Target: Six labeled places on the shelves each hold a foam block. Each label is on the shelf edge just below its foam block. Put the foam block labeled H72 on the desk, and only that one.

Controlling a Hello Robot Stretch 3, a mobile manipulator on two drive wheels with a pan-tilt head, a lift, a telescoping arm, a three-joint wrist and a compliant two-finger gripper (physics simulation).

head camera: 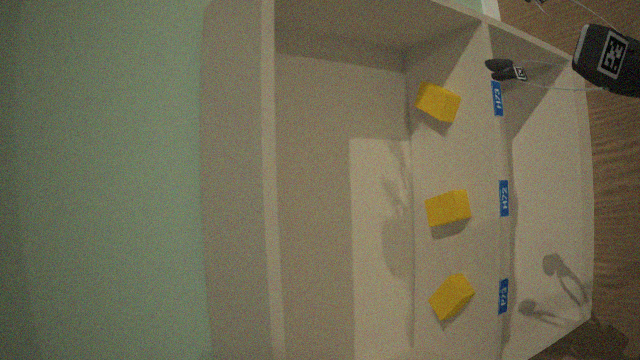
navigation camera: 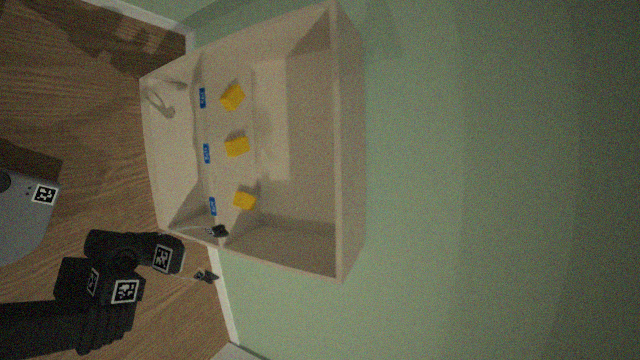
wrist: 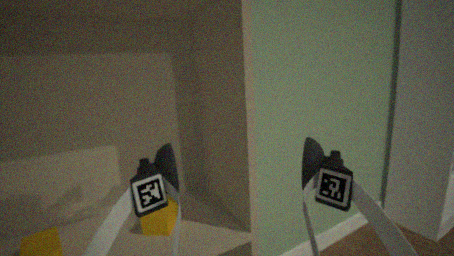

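Note:
The yellow foam block (head camera: 448,207) (navigation camera: 237,146) of H72 sits on the beige shelf, middle of three, behind the blue H72 label (head camera: 503,198) (navigation camera: 206,153). In the wrist view, a yellow block (wrist: 41,243) cut off at the lower left appears to be this one. My gripper (head camera: 517,34) (navigation camera: 215,253) (wrist: 238,158) is open and empty, at the side panel near the H73 end. In the wrist view, its left finger is over the shelf opening and its right finger is outside the panel. The desk does not show.
The H73 block (head camera: 438,102) (navigation camera: 244,200) (wrist: 160,220) sits nearest the gripper, partly behind the left finger in the wrist view. The P73 block (head camera: 451,296) (navigation camera: 232,97) is at the far end. The side panel's front edge (wrist: 249,125) stands between the fingers in the wrist view.

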